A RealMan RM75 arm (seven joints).
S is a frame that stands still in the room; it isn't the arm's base.
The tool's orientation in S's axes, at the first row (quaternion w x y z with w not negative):
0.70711, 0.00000, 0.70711, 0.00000
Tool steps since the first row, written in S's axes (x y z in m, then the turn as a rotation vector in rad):
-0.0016, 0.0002, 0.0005, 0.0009, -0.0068, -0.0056
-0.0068, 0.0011, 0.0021, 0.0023, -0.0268, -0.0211
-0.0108, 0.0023, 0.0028, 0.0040, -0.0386, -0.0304
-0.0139, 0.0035, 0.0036, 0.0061, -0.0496, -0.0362
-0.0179, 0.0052, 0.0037, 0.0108, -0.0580, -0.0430
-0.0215, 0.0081, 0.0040, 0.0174, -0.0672, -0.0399
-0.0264, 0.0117, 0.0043, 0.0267, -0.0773, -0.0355
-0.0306, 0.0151, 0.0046, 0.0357, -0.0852, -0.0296
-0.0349, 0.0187, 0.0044, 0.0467, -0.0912, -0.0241
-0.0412, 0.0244, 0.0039, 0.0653, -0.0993, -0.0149
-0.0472, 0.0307, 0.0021, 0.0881, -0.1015, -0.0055
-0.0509, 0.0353, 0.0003, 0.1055, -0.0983, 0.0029
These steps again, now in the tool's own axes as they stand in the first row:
-0.0005, 0.0002, -0.0016, 0.0056, -0.0068, 0.0009
-0.0021, 0.0011, -0.0068, 0.0211, -0.0268, 0.0023
-0.0028, 0.0023, -0.0108, 0.0304, -0.0386, 0.0040
-0.0036, 0.0035, -0.0139, 0.0362, -0.0496, 0.0061
-0.0037, 0.0052, -0.0179, 0.0430, -0.0580, 0.0108
-0.0040, 0.0081, -0.0215, 0.0399, -0.0672, 0.0174
-0.0043, 0.0117, -0.0264, 0.0355, -0.0773, 0.0267
-0.0046, 0.0151, -0.0306, 0.0296, -0.0852, 0.0357
-0.0044, 0.0187, -0.0349, 0.0241, -0.0912, 0.0467
-0.0039, 0.0244, -0.0412, 0.0149, -0.0993, 0.0653
-0.0021, 0.0307, -0.0472, 0.0055, -0.1015, 0.0881
-0.0003, 0.0353, -0.0509, -0.0029, -0.0983, 0.1055

